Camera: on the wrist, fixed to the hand. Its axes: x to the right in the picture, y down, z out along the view.
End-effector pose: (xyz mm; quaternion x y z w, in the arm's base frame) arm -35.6 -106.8 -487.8 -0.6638 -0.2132 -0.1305 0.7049
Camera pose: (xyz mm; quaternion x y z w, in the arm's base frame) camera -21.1 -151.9 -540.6 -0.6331 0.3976 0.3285 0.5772
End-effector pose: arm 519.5 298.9 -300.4 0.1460 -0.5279 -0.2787 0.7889
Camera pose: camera 572.7 345.4 -306.3 -0.2774 -0.3788 0.3531 0.8093
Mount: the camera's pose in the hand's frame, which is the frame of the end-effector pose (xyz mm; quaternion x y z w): -16.8 49.4 -48.0 -0.0450 0.1026 0.7058 0.6995
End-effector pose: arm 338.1 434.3 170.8 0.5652 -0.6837 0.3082 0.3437
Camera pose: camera 297.4 491.1 183.0 -0.1343 -0.8558 0.4854 0.1185
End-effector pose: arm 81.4 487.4 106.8 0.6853 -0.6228 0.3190 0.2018
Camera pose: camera 23.6 524.9 123.6 -0.0020 -0.9130 0.4079 0.0107
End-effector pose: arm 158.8 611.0 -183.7 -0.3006 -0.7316 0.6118 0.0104
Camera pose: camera 212.0 649.6 -210.3 0.7899 0.3261 -0.3715 0.3630
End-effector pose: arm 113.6 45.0 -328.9 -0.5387 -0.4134 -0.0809 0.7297
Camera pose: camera 155.4 18.6 -379.8 -0.6931 0.1695 0.3845 0.5857
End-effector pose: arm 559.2 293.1 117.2 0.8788 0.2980 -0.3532 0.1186
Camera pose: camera 606.0 266.6 163.4 0.8560 -0.3838 -0.0598 0.3412
